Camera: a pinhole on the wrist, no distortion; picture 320 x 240 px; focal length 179.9 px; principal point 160.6 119.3 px. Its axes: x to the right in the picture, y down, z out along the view. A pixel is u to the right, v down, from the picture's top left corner.
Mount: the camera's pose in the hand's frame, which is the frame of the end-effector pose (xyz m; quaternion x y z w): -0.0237 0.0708 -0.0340 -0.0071 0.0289 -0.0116 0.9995
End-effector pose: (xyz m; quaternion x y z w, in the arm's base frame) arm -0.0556 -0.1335 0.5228 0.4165 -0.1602 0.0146 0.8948
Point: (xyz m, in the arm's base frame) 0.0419 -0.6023 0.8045
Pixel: 235 57
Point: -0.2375 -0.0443 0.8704
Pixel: outside the picture
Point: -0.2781 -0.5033 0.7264
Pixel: 119 69
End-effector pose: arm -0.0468 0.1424 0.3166 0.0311 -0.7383 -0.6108 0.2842
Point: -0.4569 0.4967 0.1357
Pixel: 204 30
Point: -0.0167 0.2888 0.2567
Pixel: 53 18
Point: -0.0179 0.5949 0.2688
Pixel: 64 118
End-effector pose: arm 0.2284 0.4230 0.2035 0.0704 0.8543 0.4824 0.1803
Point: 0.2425 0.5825 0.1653
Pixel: 215 99
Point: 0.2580 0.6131 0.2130
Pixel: 196 150
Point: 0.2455 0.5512 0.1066
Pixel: 217 36
